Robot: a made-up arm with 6 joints.
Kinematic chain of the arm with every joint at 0, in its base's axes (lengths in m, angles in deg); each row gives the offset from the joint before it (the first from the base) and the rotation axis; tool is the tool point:
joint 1: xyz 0 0 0.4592 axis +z
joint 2: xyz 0 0 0 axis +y
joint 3: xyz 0 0 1.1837 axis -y
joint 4: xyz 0 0 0 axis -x
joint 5: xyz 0.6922 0 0 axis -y
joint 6: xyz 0 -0.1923 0 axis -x
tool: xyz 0 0 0
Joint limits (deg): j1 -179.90..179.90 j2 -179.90..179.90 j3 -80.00..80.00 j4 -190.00..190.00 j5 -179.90..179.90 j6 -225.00..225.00
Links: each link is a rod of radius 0.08 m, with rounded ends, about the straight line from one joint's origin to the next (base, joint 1, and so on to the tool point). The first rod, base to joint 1, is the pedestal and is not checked.
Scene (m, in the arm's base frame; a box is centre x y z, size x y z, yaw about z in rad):
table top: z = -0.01
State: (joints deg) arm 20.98 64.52 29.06 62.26 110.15 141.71
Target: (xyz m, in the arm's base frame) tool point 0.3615 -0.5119 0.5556
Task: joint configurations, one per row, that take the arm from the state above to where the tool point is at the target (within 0.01 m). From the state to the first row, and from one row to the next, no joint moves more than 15 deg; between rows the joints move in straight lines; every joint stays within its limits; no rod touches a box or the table.
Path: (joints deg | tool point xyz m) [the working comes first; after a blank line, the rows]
Joints at the target: -40.28 53.21 -75.05 35.39 110.15 141.71
Straight joint move there: clear.

1: 12.23 62.90 14.19 58.42 110.15 141.71 | 1.6179 0.2476 0.5864
2: 3.48 61.29 -0.69 54.58 110.15 141.71 | 1.5057 -0.0201 0.4904
3: -5.28 59.67 -15.56 50.75 110.15 141.71 | 1.3253 -0.2447 0.4256
4: -14.03 58.06 -30.43 46.91 110.15 141.71 | 1.0966 -0.4094 0.3972
5: -22.78 56.44 -45.31 43.07 110.15 141.71 | 0.8436 -0.5066 0.4091
6: -31.53 54.83 -60.18 39.23 110.15 141.71 | 0.5914 -0.5376 0.4623
7: -40.28 53.21 -75.05 35.39 110.15 141.71 | 0.3615 -0.5119 0.5556

